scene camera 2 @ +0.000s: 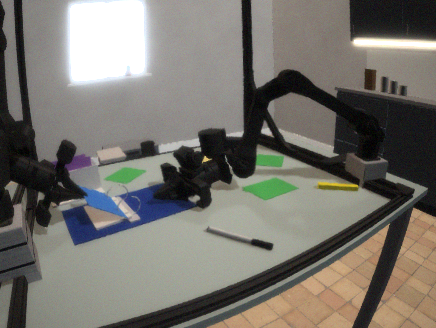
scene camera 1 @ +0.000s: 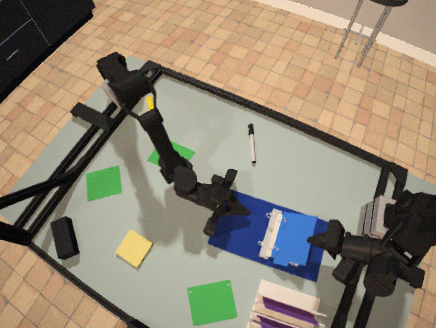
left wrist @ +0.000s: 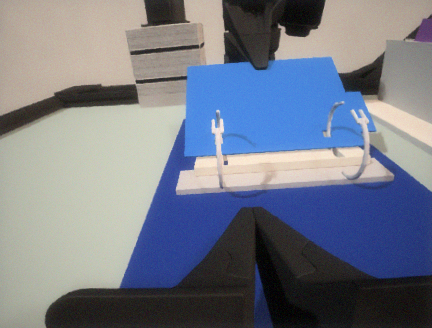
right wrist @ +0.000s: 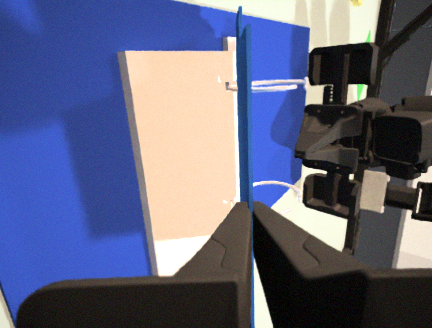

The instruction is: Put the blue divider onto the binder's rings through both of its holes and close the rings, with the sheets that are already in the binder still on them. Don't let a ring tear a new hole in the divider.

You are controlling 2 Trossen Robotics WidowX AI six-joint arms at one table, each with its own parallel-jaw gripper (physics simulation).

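Places are measured from the left arm's base along level axes (x ahead, y left, z up), in millimetres.
Where they show: left gripper, fingertip midpoint: (scene camera 2: 153, 196) (scene camera 1: 250, 213) (left wrist: 251, 217) (right wrist: 299, 154); right gripper, fingertip midpoint: (scene camera 2: 86, 196) (scene camera 1: 307, 239) (left wrist: 261, 70) (right wrist: 248, 212); left arm's base at its link origin: (scene camera 2: 367, 157) (right wrist: 385, 194); right arm's base at its link origin: (scene camera 1: 396, 218) (left wrist: 167, 25).
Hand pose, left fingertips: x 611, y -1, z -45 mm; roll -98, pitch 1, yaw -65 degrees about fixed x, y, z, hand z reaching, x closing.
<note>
Each offset is from my left fingertips to the top centre of the thing. "*": to the spot under its first point.
The light blue divider (scene camera 1: 297, 238) (scene camera 2: 103, 201) (left wrist: 265, 105) (right wrist: 245, 130) is held tilted above the cream sheets @[dz -13, dx +119, dy +24 mm] (scene camera 2: 100, 220) (left wrist: 280, 161) (right wrist: 185, 145). My right gripper (scene camera 1: 311, 240) (scene camera 2: 86, 196) (left wrist: 261, 70) (right wrist: 248, 212) is shut on its edge away from the rings. The open rings @[dz +24, dx +62, dy -1 mm] (left wrist: 218, 150) (scene camera 2: 131, 196) stand on the white spine @[* dz -20, dx +77, dy +2 mm] (scene camera 1: 270, 234) (left wrist: 285, 181) of the dark blue binder (scene camera 1: 235, 235) (scene camera 2: 80, 232) (left wrist: 165, 235). One ring half passes through a hole at the divider's right in the left wrist view; the other hole is hard to tell. My left gripper (scene camera 1: 248, 212) (scene camera 2: 156, 196) (left wrist: 251, 217) is shut and empty, facing the spine.
Green sheets @[dz -26, dx -381, dy -246 mm] (scene camera 1: 104, 183) @[dz -26, dx +91, dy -232 mm] (scene camera 1: 212, 302) @[dz -26, dx -298, dy -33 mm] (scene camera 2: 270, 188), a yellow pad @[dz -16, dx -155, dy -292 mm] (scene camera 1: 134, 248), a black block @[dz +8, dx -312, dy -427 mm] (scene camera 1: 65, 237) and a marker @[dz -14, dx -154, dy +177 mm] (scene camera 1: 252, 143) (scene camera 2: 240, 237) lie on the table. A file holder with purple folders (scene camera 1: 287, 305) stands beside the binder. A yellow bar @[dz -14, dx -484, dy +30 mm] (scene camera 2: 337, 186) lies near my left arm's base.
</note>
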